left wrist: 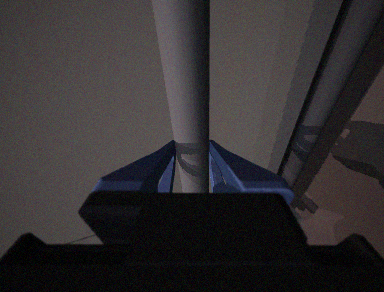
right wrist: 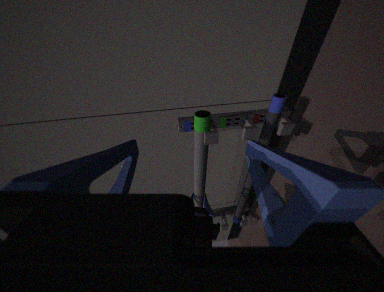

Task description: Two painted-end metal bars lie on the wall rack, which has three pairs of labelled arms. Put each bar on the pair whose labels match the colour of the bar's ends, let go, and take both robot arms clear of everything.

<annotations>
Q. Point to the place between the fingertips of my left gripper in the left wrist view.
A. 192,145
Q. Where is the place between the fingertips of my right gripper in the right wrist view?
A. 191,145
</annotations>
